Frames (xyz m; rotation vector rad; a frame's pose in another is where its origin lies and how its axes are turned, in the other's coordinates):
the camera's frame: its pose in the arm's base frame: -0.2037 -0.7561 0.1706 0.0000 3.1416 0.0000
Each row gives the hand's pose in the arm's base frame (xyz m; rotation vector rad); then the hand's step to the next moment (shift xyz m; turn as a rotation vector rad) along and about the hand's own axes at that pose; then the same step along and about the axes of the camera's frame.
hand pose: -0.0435 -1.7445 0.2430 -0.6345 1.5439 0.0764
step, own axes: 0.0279 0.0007 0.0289 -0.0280 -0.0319 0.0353
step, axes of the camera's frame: -0.0274 0.0034 0.0292 -0.0439 -0.0023 -0.0334
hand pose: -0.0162 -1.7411 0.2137 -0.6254 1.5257 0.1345
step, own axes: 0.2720 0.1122 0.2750 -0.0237 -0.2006 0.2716
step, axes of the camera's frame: -0.2115 0.1393 0.3132 -0.3309 -0.0367 -0.0611
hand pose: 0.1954 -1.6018 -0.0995 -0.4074 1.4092 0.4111
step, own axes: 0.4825 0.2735 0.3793 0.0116 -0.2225 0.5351
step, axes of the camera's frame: -0.2419 0.4438 0.4427 -0.5714 0.0787 -0.0575
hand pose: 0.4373 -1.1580 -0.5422 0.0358 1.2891 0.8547
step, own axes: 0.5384 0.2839 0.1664 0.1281 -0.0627 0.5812
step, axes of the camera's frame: -0.0023 0.5776 0.2541 -0.5279 0.2769 -0.0522
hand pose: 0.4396 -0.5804 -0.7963 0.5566 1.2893 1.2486
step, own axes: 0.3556 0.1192 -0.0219 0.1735 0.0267 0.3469
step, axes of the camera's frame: 0.1311 0.3495 0.0427 -0.2731 0.2723 -0.0489
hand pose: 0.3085 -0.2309 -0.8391 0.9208 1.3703 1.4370
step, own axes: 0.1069 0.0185 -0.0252 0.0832 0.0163 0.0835
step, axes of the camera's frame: 0.0581 0.0947 -0.0079 -0.0521 0.1054 -0.0185
